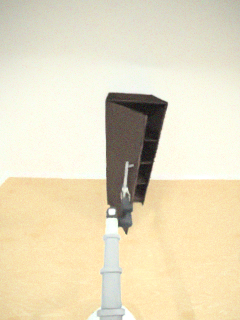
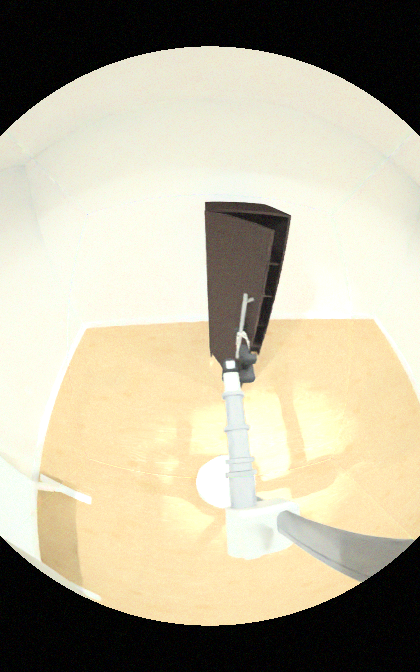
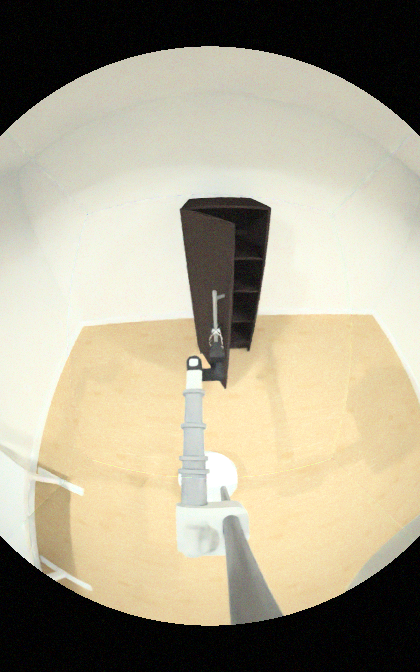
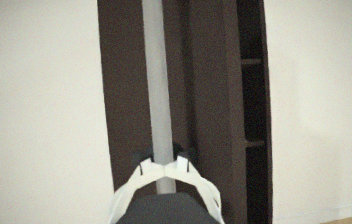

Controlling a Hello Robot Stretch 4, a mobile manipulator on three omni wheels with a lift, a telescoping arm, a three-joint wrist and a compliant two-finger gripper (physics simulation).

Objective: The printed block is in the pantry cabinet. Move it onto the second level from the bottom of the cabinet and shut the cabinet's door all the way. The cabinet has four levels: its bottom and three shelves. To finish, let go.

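Seen in the pictures: gripper, fingertip midpoint: (image 4: 164,155); robot's base, link origin: (image 3: 208,476).
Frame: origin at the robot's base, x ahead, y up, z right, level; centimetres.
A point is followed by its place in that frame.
Note:
The dark brown pantry cabinet (image 1: 134,97) @(y 137.3, x 137.6, z 19.7 cm) (image 2: 240,208) (image 3: 225,203) @(y 137.3, x 126.4, z 20.0 cm) (image 4: 267,110) @(y 83.9, x 120.0, z 45.0 cm) stands upright against the wall. Its door (image 1: 122,140) @(y 114.6, x 90.1, z 6.9 cm) (image 2: 235,260) (image 3: 210,250) @(y 121.4, x 85.8, z 8.9 cm) (image 4: 125,90) @(y 92.6, x 98.9, z 2.7 cm) is hinged at the left and stands partly open. A long grey upright handle (image 1: 126,172) @(y 99.5, x 73.0, z 9.4 cm) (image 2: 243,310) (image 3: 215,305) @(y 100.0, x 73.0, z 9.9 cm) (image 4: 157,75) @(y 92.5, x 72.8, z 9.4 cm) is on the door's front. My gripper (image 1: 125,189) (image 2: 241,334) (image 3: 215,331) (image 4: 164,155) @(y 83.7, x 78.1, z 9.5 cm) is shut on the lower part of this handle, with a fingertip on each side. The three shelves show partly through the gap at the right. The printed block does not show; the door and shadow hide much of the inside.
My telescoping arm (image 1: 111,265) @(y 95.5, x 24.1, z 0.1 cm) (image 2: 237,435) (image 3: 193,435) @(y 95.8, x 19.2, z 0.4 cm) reaches forward toward the door, a little left of the gripper. The pale wall (image 1: 50,125) @(y 93.6, x 178.3, z -86.2 cm) is behind the cabinet. A white piece of furniture or frame (image 2: 65,490) (image 3: 60,482) stands at the far left.

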